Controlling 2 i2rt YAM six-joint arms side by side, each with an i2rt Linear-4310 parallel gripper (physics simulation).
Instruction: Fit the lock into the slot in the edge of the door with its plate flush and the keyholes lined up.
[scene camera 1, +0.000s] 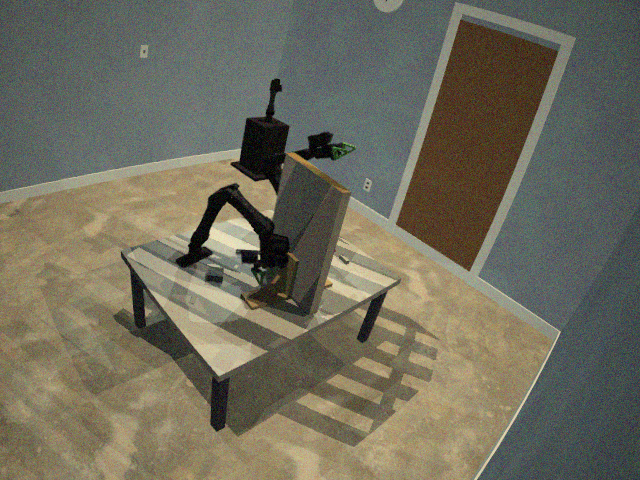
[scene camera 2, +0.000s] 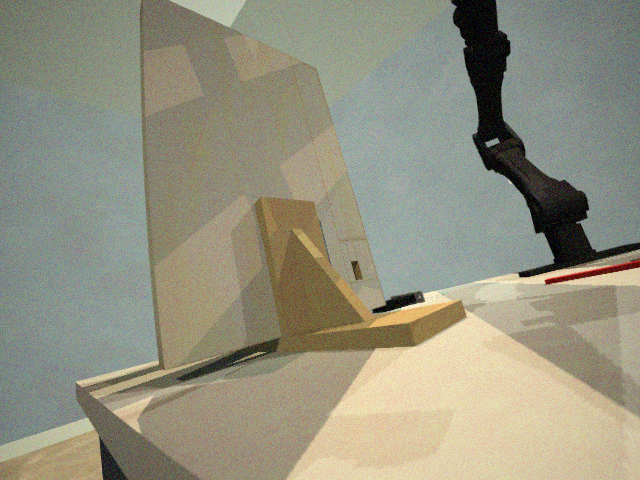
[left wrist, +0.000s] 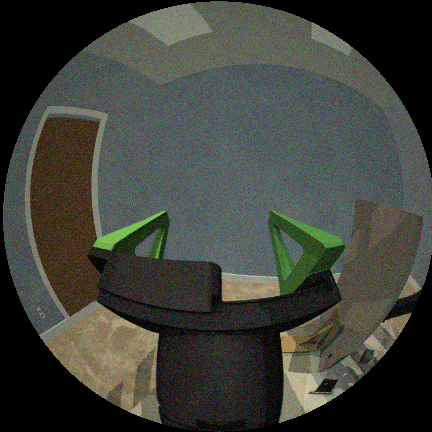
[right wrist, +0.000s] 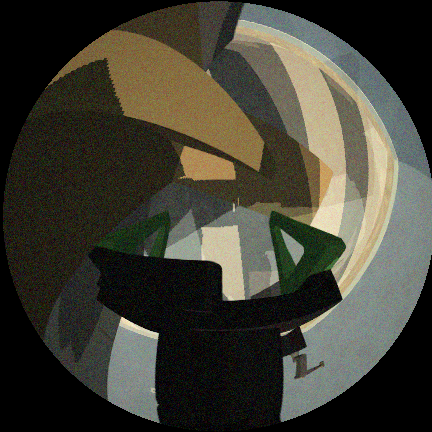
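Seen in the pictures: left gripper, fingertip midpoint: (scene camera 1: 351, 150) (left wrist: 218, 215); right gripper, fingertip midpoint: (scene camera 1: 266, 280) (right wrist: 219, 216); left arm's base, link origin: (scene camera 2: 577, 263); right arm's base, link origin: (scene camera 1: 194, 257).
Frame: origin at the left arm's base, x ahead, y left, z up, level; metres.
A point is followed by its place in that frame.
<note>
The grey door (scene camera 1: 310, 222) @(x 0.351, y -0.510, z 0.415 m) (scene camera 2: 222, 180) @(x 0.399, y -0.484, z 0.253 m) (left wrist: 385, 260) @(x 0.237, y -0.408, z 0.485 m) stands upright on the table. In scene camera 2 a small opening (scene camera 2: 356, 270) @(x 0.180, y -0.392, z 0.095 m) shows low near its right side. A dark block (scene camera 1: 214, 274) @(x 0.003, y -0.649, z 0.036 m) and a small dark piece (scene camera 1: 343, 259) @(x 0.399, y -0.038, z 0.015 m) (left wrist: 326, 386) lie on the table on opposite sides of the door; I cannot tell which is the lock. My left gripper (scene camera 1: 346, 149) @(x 0.271, y -0.003, z 0.599 m) (left wrist: 218, 215) @(x 0.271, y -0.003, z 0.599 m) is open and empty, high behind the door, facing the wall. My right gripper (scene camera 1: 260, 274) @(x 0.211, y -0.527, z 0.049 m) (right wrist: 219, 216) @(x 0.211, y -0.527, z 0.049 m) is open and empty, low beside the wooden support, pointing at the table.
A wooden support (scene camera 1: 293, 273) @(x 0.332, y -0.518, z 0.151 m) (scene camera 2: 320, 294) @(x 0.346, y -0.396, z 0.061 m) (right wrist: 190, 90) with a wide foot and slanted brace stands against the door, close to my right gripper. A second wooden foot (scene camera 1: 328, 283) @(x 0.431, y -0.293, z 0.018 m) shows beyond the door. A red bar (scene camera 2: 594, 272) @(x 0.261, y -0.081, z 0.004 m) lies near the left arm's base.
</note>
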